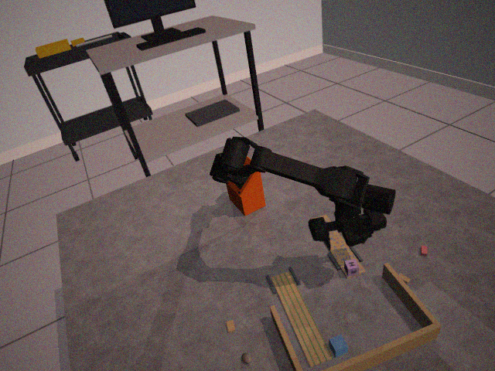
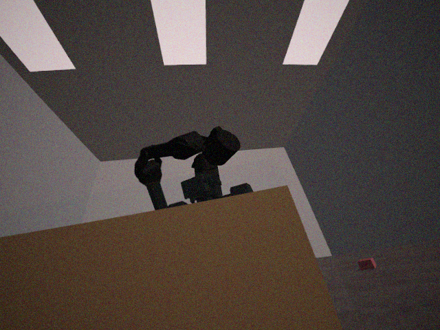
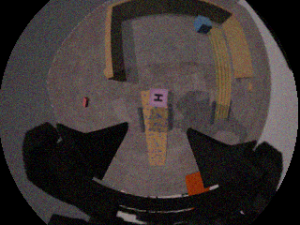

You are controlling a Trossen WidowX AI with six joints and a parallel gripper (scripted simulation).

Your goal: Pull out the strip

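Right now my gripper tip is 40 mm short of the labelled cube, 40 mm above it and 10 mm to the left of it. From my gripper tip the other things lie so: strip 70 mm behind, 60 mm below, 20 mm to the left; red block 200 mm to the left, 100 mm ahead, 60 mm below.
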